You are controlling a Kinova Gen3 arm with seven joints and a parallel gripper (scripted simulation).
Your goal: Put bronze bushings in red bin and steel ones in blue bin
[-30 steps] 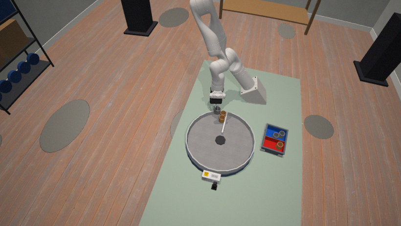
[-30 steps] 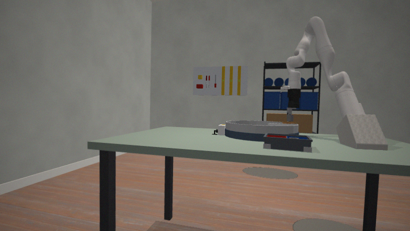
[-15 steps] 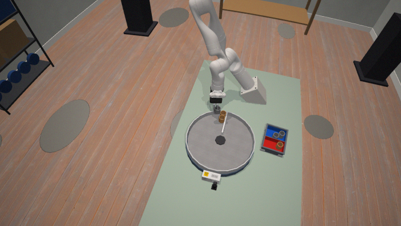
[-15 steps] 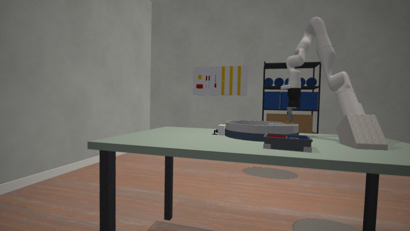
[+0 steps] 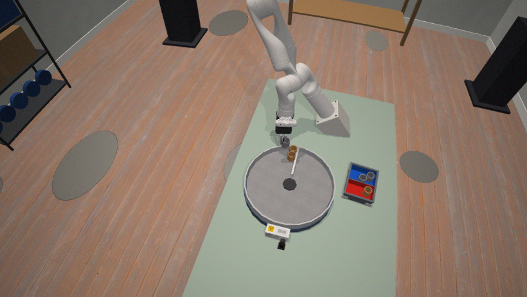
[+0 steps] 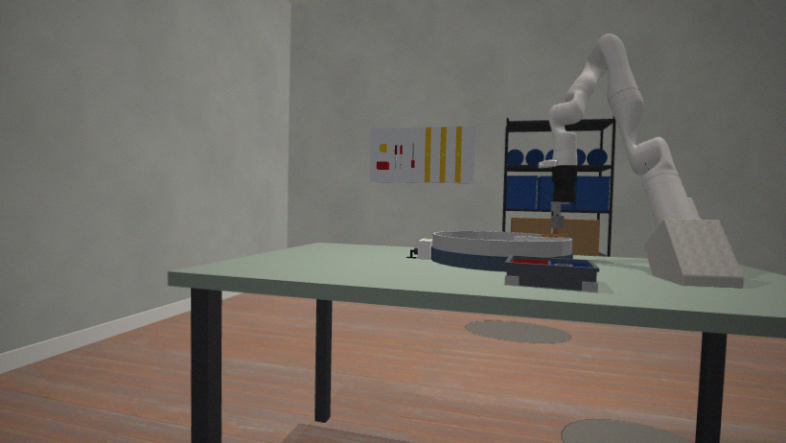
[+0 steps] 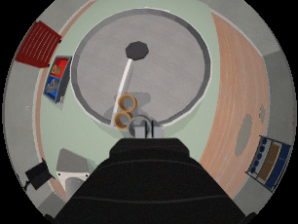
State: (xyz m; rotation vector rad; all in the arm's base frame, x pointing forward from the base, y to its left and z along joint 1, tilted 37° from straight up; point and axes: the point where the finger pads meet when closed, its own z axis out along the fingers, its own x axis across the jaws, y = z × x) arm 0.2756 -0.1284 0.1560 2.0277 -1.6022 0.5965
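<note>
Right now the two-part bin is 410 mm to the left of my hand, 120 mm below it and 80 mm ahead of it. Round my hand: grey turntable: 180 mm ahead, 90 mm below, 70 mm to the left.
</note>
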